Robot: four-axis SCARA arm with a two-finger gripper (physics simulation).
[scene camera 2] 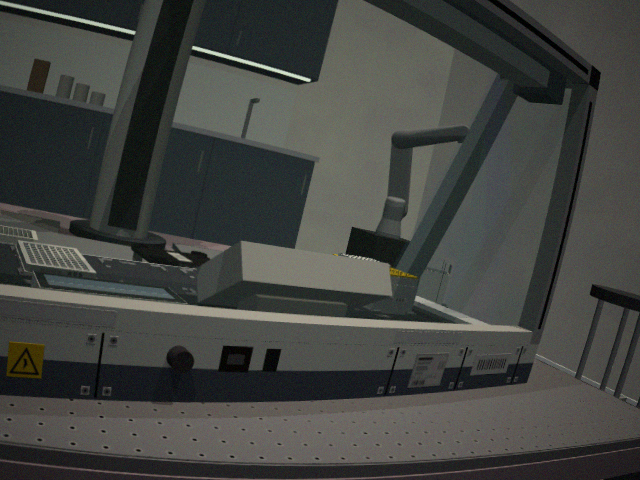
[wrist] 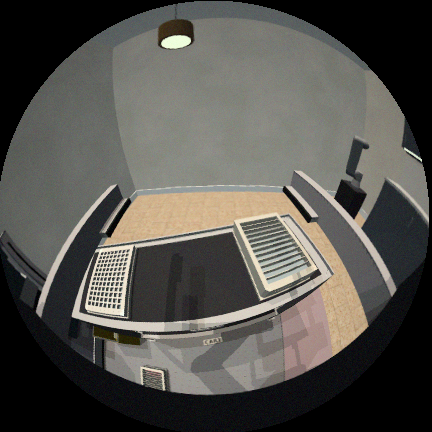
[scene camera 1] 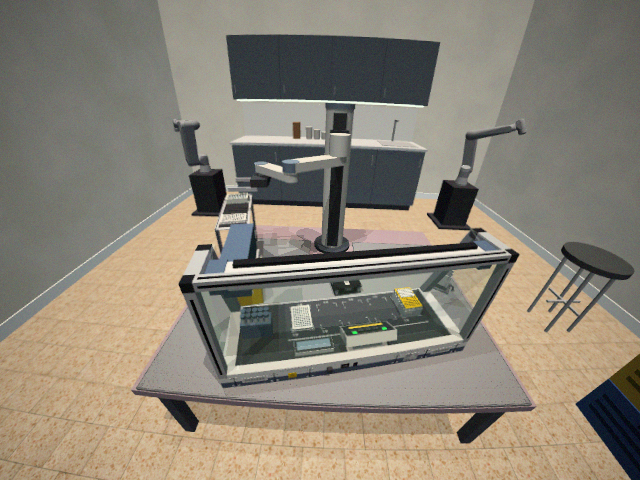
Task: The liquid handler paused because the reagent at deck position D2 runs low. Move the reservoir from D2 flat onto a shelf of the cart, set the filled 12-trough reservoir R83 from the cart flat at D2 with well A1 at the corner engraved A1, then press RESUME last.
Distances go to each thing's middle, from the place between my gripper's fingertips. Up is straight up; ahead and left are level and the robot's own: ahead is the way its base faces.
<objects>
The cream 12-trough reservoir (wrist: 275,260) is 120 mm below my hand, 90 mm behind it and 20 mm to the right of it.
</objects>
